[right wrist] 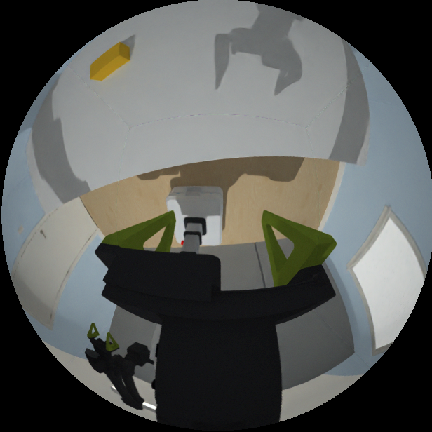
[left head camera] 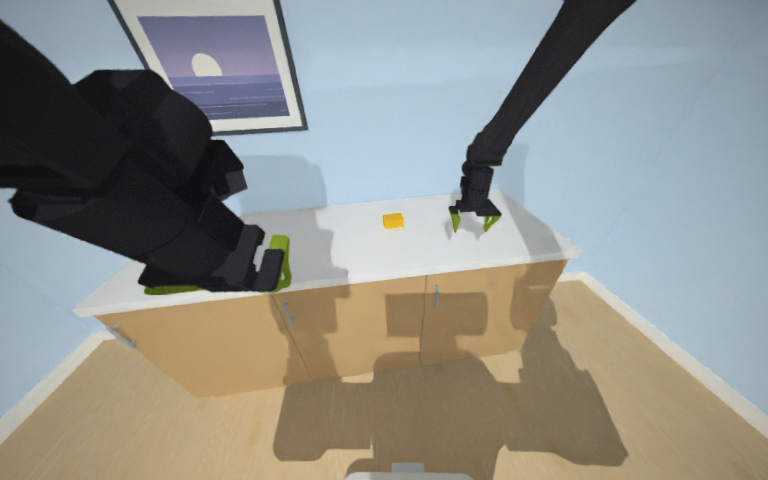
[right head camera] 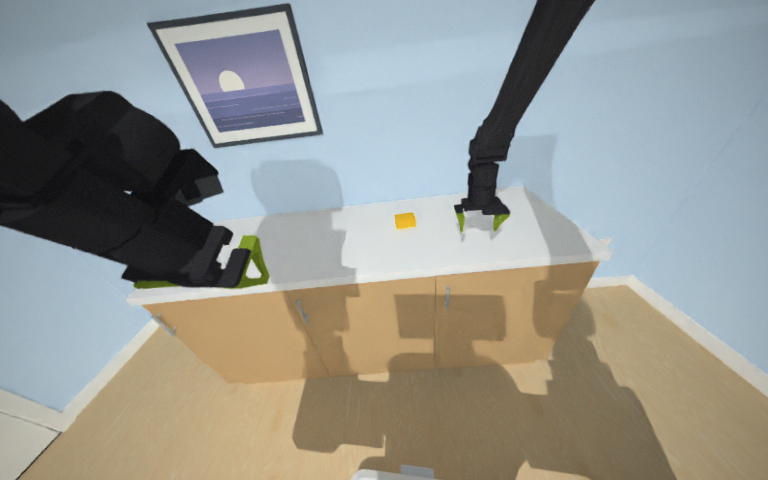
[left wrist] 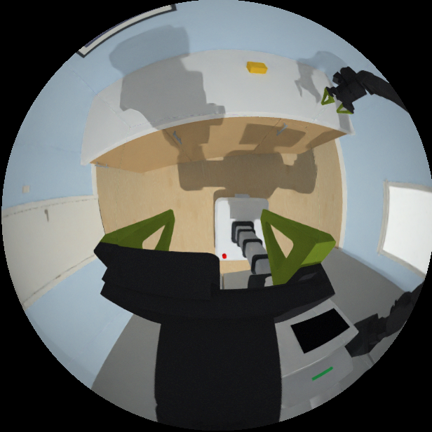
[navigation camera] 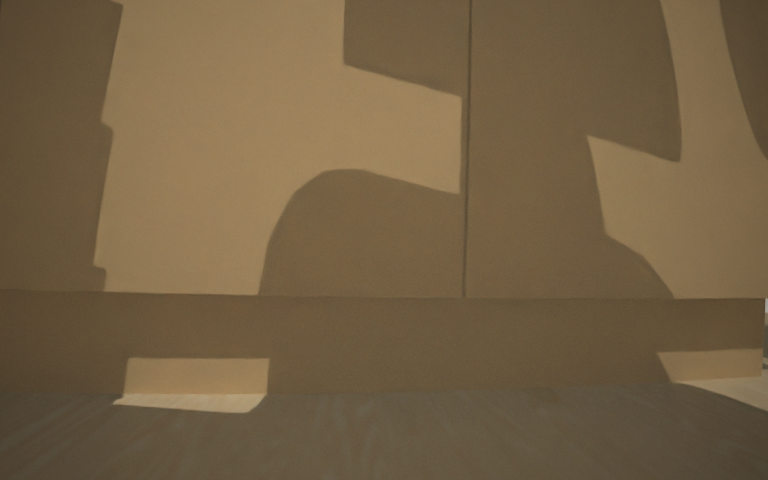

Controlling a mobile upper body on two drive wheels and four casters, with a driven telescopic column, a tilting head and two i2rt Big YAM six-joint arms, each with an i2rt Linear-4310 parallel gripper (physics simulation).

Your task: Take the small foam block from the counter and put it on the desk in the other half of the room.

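Places are measured from the left arm's base along level axes (x left, y back, z up), in centimetres.
Pixels of known places: left gripper, between the fingertips: (left head camera: 255,282) (right head camera: 238,279); right gripper, between the fingertips: (left head camera: 469,231) (right head camera: 477,231).
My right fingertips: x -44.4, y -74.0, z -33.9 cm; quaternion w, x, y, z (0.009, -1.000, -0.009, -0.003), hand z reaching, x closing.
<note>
Behind a point stands the place of what it marks.
The small foam block (left head camera: 393,220) {x -19.8, y -102.9, z -45.8 cm} (right head camera: 404,220) {x -19.7, y -102.8, z -45.9 cm} (left wrist: 257,67) (right wrist: 110,61), orange-yellow, lies on the white counter (left head camera: 362,254) {x -6.7, y -83.5, z -50.0 cm} (right head camera: 379,254) {x -10.0, y -83.3, z -50.0 cm} (left wrist: 235,95) (right wrist: 200,135), toward its back. My right gripper (left head camera: 471,226) {x -44.4, y -74.0, z -33.9 cm} (right head camera: 478,226) {x -44.4, y -74.0, z -33.9 cm} (right wrist: 218,215) is open and empty. It is above the counter, to the right of the block in the head views and apart from it, pointing down. My left gripper (left wrist: 217,213) is open and empty. In the head views it hangs in front of the counter's left part, far from the block, with one finger partly hidden. The desk does not show in these views.
The counter stands against a blue wall (left head camera: 385,124) {x -17.3, y -134.7, z -10.5 cm} (right head camera: 396,124) {x -16.7, y -134.7, z -10.7 cm} with a framed picture (left head camera: 215,96) {x 52.6, y -123.2, z 4.3 cm} (right head camera: 243,84) {x 46.7, y -123.9, z 12.6 cm}. Wooden cabinet doors with handles (left head camera: 436,296) (right head camera: 447,298) {x -36.7, y -74.5, z -66.0 cm} face me. My white base (left wrist: 235,210) (right wrist: 210,205) is close before them. Side walls rise left and right.
</note>
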